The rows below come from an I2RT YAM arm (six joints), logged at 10 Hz.
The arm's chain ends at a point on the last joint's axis. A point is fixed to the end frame.
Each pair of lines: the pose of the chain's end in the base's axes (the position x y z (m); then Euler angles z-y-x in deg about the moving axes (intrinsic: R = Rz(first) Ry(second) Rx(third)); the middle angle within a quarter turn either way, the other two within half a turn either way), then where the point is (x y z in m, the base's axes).
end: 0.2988 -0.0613 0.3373 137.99 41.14 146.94
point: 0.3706 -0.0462 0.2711
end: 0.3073 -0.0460 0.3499 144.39 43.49 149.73
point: 0.3785 -0.0288 0.2835
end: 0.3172 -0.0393 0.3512 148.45 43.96 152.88
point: 0.3868 -0.0223 0.2831
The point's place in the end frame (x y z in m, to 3 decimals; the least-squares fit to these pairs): 0.011 0.007 0.098
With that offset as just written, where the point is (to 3 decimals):
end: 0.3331 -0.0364 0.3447 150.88 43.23 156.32
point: 0.400 -0.021 0.274
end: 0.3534 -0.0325 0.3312 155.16 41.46 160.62
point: 0.417 -0.019 0.256
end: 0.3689 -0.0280 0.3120 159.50 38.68 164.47
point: 0.427 -0.014 0.233
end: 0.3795 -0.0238 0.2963 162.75 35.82 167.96
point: 0.432 -0.011 0.213
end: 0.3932 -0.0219 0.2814 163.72 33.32 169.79
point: 0.441 -0.011 0.196
